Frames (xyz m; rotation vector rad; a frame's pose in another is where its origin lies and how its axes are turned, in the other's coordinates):
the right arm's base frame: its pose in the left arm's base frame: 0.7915 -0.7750 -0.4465 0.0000 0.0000 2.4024
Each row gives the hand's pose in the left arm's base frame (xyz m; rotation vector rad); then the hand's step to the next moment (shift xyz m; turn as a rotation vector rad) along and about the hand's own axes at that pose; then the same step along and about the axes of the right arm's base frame.
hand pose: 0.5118 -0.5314 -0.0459 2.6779 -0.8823 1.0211
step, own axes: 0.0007 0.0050 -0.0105 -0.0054 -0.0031 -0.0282
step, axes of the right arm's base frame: 0.0055 0.0064 0.0081 0.0224 0.0011 0.0181
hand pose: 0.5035 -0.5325 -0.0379 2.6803 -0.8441 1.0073
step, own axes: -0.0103 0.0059 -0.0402 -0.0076 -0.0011 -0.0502
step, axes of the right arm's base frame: 0.0325 0.0120 0.0237 0.0378 0.0062 0.0334
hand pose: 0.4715 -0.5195 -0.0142 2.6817 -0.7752 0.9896
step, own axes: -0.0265 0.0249 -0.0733 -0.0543 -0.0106 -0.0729
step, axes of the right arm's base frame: 0.0620 0.0371 0.0384 0.0890 0.0057 0.0206
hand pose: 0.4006 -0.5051 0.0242 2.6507 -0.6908 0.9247
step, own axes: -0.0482 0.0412 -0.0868 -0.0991 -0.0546 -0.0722
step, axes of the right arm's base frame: 0.0830 0.0561 0.0391 0.1307 -0.0283 -0.0119
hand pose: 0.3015 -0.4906 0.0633 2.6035 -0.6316 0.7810
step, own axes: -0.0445 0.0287 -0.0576 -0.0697 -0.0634 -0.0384
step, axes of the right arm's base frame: 0.0640 0.0375 0.0250 0.0891 -0.0434 -0.0230
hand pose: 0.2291 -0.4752 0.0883 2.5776 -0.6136 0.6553
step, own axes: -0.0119 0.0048 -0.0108 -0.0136 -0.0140 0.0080
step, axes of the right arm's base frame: 0.0148 0.0068 0.0038 0.0087 -0.0081 -0.0174
